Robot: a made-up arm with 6 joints. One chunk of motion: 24 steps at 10 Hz.
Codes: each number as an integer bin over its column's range. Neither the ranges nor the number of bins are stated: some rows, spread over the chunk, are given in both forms.
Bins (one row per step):
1: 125 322 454 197 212 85
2: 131 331 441 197 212 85
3: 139 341 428 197 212 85
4: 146 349 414 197 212 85
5: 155 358 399 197 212 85
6: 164 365 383 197 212 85
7: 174 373 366 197 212 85
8: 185 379 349 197 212 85
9: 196 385 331 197 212 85
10: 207 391 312 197 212 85
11: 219 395 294 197 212 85
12: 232 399 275 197 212 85
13: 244 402 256 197 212 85
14: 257 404 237 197 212 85
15: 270 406 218 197 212 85
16: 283 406 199 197 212 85
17: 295 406 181 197 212 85
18: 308 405 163 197 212 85
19: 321 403 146 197 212 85
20: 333 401 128 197 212 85
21: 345 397 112 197 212 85
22: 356 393 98 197 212 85
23: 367 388 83 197 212 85
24: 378 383 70 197 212 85
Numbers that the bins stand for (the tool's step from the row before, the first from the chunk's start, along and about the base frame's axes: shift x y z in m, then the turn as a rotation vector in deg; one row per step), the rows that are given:
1: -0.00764 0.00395 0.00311 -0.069 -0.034 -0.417
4: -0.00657 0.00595 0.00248 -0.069 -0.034 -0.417
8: -0.00459 0.00818 0.00146 -0.069 -0.034 -0.417
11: -0.00286 0.00937 0.00060 -0.069 -0.034 -0.417
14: -0.00092 0.01004 -0.00029 -0.069 -0.034 -0.417
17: 0.00101 0.01019 -0.00117 -0.069 -0.034 -0.417
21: 0.00355 0.00952 -0.00225 -0.069 -0.034 -0.417
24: 0.00523 0.00848 -0.00290 -0.069 -0.034 -0.417
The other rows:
2: -0.00733 0.00461 0.00290 -0.069 -0.034 -0.417
3: -0.00693 0.00536 0.00270 -0.069 -0.034 -0.417
5: -0.00611 0.00662 0.00225 -0.069 -0.034 -0.417
6: -0.00566 0.00714 0.00200 -0.069 -0.034 -0.417
7: -0.00515 0.00774 0.00173 -0.069 -0.034 -0.417
9: -0.00403 0.00863 0.00118 -0.069 -0.034 -0.417
10: -0.00347 0.00908 0.00088 -0.069 -0.034 -0.417
12: -0.00220 0.00967 0.00031 -0.069 -0.034 -0.417
13: -0.00159 0.00989 0.00001 -0.069 -0.034 -0.417
15: -0.00026 0.01019 -0.00059 -0.069 -0.034 -0.417
16: 0.00040 0.01019 -0.00088 -0.069 -0.034 -0.417
18: 0.00167 0.01012 -0.00145 -0.069 -0.034 -0.417
19: 0.00233 0.00997 -0.00171 -0.069 -0.034 -0.417
20: 0.00294 0.00982 -0.00200 -0.069 -0.034 -0.417
22: 0.00411 0.00923 -0.00247 -0.069 -0.034 -0.417
23: 0.00467 0.00885 -0.00270 -0.069 -0.034 -0.417

